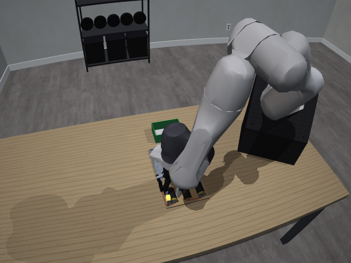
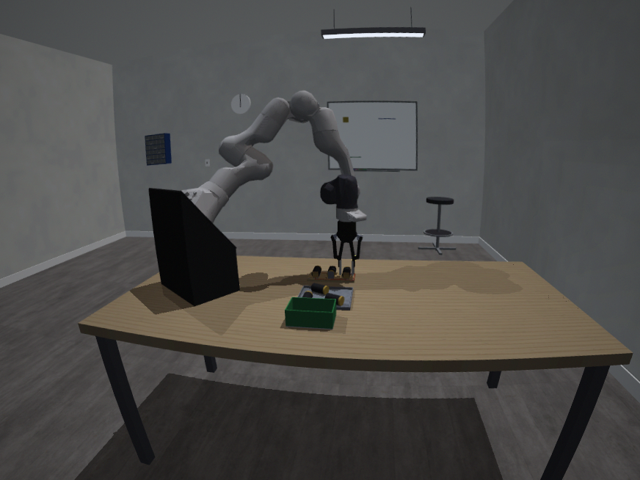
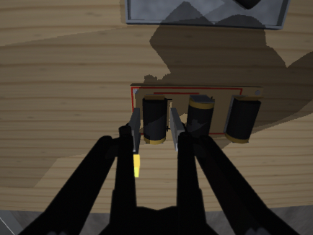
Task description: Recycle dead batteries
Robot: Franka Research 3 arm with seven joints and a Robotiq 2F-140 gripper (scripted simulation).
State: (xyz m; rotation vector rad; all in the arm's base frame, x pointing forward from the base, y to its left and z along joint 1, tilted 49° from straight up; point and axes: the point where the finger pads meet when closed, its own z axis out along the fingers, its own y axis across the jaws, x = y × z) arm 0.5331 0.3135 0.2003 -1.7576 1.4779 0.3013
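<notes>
Right now my hand is 10 mm short of the bulb, 40 mm to the right of it and 30 mm below it. From my hand the other things lie so: grey tray 220 mm to the right, 50 mm below; wooden holder board 60 mm behind, 20 mm to the right, 40 mm below; thin post 10 mm ahead, 40 mm to the left, 10 mm below.
</notes>
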